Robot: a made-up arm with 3 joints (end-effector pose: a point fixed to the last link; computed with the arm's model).
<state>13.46 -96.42 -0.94</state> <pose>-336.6 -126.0 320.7 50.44 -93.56 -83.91</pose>
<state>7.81 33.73 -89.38</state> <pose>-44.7 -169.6 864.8 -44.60 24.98 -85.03</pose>
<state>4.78 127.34 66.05</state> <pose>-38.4 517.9 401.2 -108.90 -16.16 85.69</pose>
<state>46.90 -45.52 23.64</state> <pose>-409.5 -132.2 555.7 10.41 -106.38 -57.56</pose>
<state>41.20 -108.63 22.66</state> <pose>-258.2 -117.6 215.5 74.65 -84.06 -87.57</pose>
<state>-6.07 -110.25 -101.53</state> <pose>162.8 -281.9 454.2 68.21 -35.39 -16.84</pose>
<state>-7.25 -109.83 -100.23</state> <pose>145.6 -289.1 452.2 67.72 -36.88 -19.14</pose>
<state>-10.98 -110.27 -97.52</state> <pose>105.9 -302.5 449.1 66.92 -41.39 -23.96</pose>
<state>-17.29 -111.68 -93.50</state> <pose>43.1 -314.7 443.9 65.52 -48.98 -31.08</pose>
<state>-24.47 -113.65 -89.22</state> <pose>-25.4 -316.1 436.8 63.54 -57.64 -38.51</pose>
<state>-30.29 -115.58 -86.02</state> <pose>-76.6 -308.9 430.1 61.67 -64.68 -43.89</pose>
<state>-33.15 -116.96 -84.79</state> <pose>-97.1 -303.9 427.2 60.86 -68.12 -45.86</pose>
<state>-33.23 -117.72 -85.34</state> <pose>-90.9 -305.5 428.5 61.27 -68.16 -44.88</pose>
